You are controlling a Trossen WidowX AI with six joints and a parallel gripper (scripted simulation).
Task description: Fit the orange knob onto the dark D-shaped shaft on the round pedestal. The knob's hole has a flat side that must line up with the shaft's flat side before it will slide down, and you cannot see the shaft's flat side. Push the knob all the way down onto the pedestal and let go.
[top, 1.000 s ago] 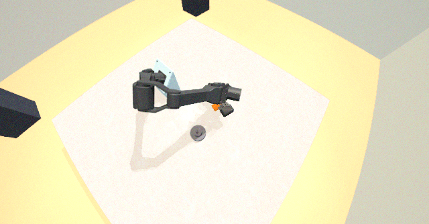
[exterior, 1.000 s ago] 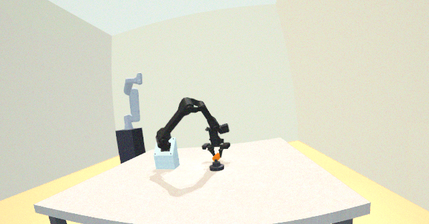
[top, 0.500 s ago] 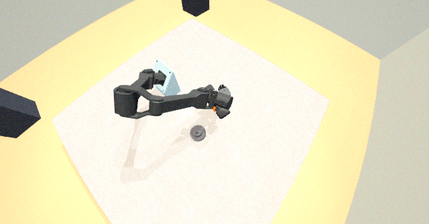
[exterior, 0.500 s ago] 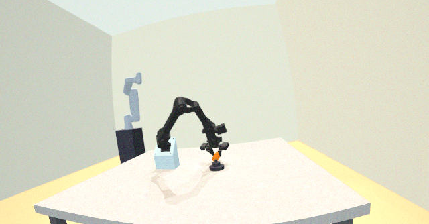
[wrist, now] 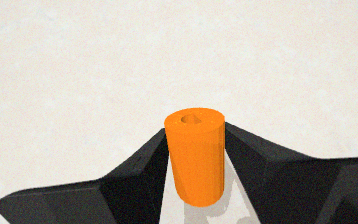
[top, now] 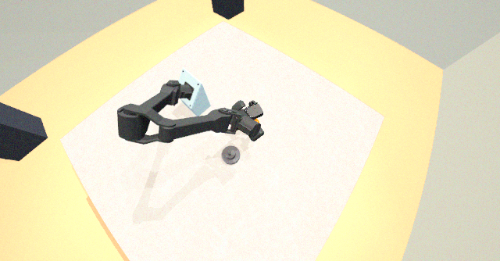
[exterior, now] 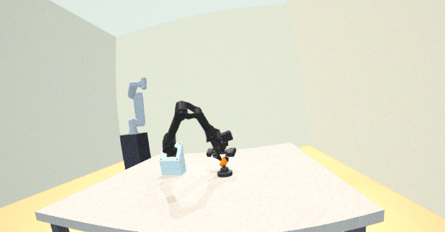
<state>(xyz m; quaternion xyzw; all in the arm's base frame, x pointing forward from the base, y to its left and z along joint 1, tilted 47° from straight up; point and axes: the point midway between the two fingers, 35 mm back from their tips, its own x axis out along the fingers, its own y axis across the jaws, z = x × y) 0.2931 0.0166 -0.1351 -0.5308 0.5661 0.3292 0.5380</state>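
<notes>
Now: gripper tip 190 mm to the left of the pedestal with shaft and 20 mm short of it. From my gripper tip the other things lie so: orange knob 20 mm to the right, 10 mm behind.
</notes>
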